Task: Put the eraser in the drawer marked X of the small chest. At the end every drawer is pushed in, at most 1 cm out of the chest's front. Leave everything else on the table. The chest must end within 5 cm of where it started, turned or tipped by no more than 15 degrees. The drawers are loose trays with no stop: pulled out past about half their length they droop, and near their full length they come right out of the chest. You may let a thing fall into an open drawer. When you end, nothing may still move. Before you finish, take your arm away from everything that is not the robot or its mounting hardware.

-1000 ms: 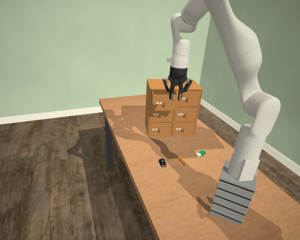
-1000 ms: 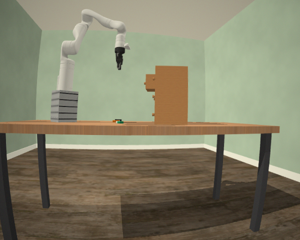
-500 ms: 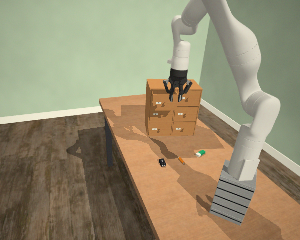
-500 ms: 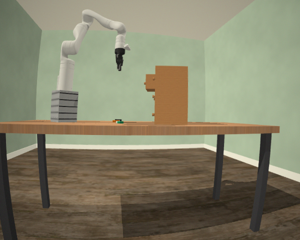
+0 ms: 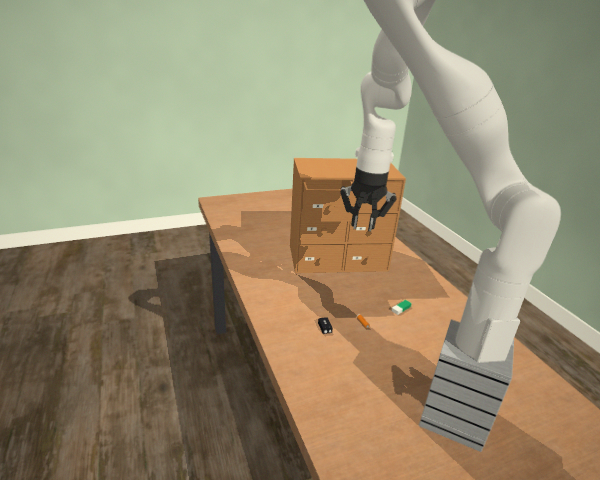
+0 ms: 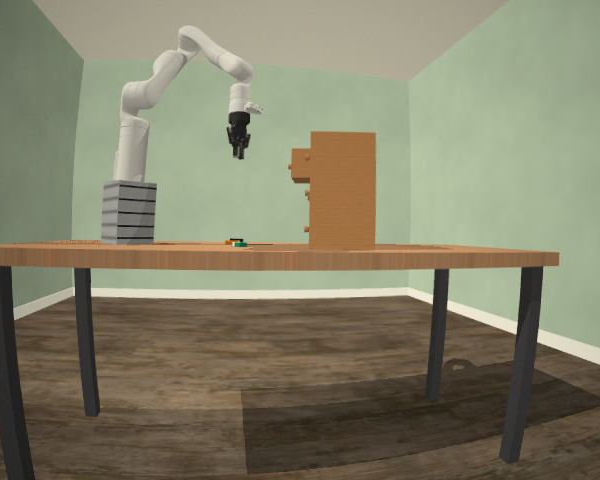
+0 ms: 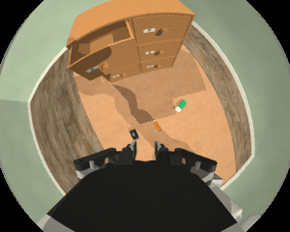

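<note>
Right now my hand is 40 mm short of the white eraser, 170 mm to the left of it and 310 mm above it. Round my hand: black block (20 mm behind, 70 mm to the left, 310 mm below); then orange pencil stub (10 mm behind, 40 mm to the right, 310 mm below).
</note>
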